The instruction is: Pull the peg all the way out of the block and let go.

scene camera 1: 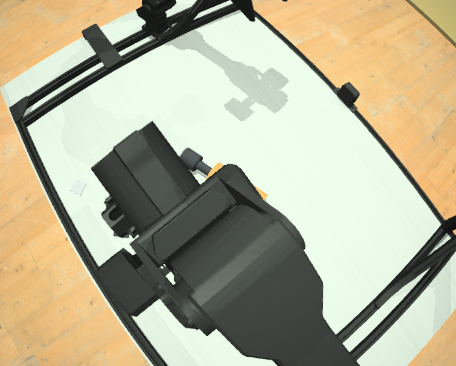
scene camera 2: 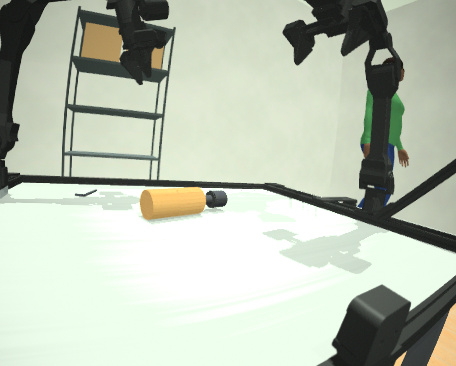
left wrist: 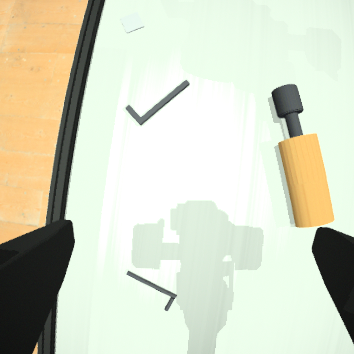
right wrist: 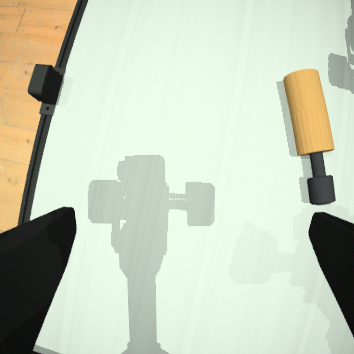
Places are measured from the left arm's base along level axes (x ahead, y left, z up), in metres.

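Pixels of known places: left gripper, fingertip midpoint: point(scene camera 2: 144, 81) point(left wrist: 197, 237); right gripper, fingertip midpoint: point(scene camera 1: 269, 10) point(scene camera 2: 317, 59) point(right wrist: 196, 222); right arm's base, origin of the base link: point(scene camera 1: 156, 26) point(scene camera 2: 371, 212).
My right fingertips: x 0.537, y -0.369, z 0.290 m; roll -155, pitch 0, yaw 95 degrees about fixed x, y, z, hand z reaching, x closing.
Ahead of a thing's pixels: the offset from my right fingertips to its top centre. "spot": to the spot under its first point.
An orange wooden cylindrical block {dx -0.153, dy +0.186, dz -0.254 m} point(scene camera 1: 215, 170) point(scene camera 2: 175, 203) point(left wrist: 306, 181) point(right wrist: 309, 112) lies on its side on the table. A dark peg {dx -0.081, dy +0.204, dz -0.263 m} point(scene camera 1: 191, 159) point(scene camera 2: 217, 199) point(left wrist: 288, 101) point(right wrist: 321, 189) sticks out of one end, its thick head and part of its thinner shaft showing. How deep the shaft reaches inside is hidden. My left gripper point(scene camera 2: 142, 80) point(left wrist: 197, 237) is open and empty, high above the table; the block is near its right finger in the left wrist view. My right gripper point(scene camera 2: 322, 57) point(right wrist: 196, 222) is open and empty, also high up. In scene camera 1 a large arm hides most of the block.
Two dark L-shaped bars {dx -0.037, dy +0.400, dz -0.301 m} point(left wrist: 160, 101) {dx -0.318, dy +0.402, dz -0.303 m} point(left wrist: 152, 285) and a pale square {spot: dx +0.085, dy +0.448, dz -0.307 m} point(scene camera 1: 78, 187) point(left wrist: 132, 23) lie on the table. A black frame runs along the table's edges, with a black camera mount {spot: dx -0.154, dy -0.199, dz -0.267 m} point(scene camera 1: 348, 94) point(scene camera 2: 372, 325) point(right wrist: 44, 83) on it. A shelf unit and a person stand behind.
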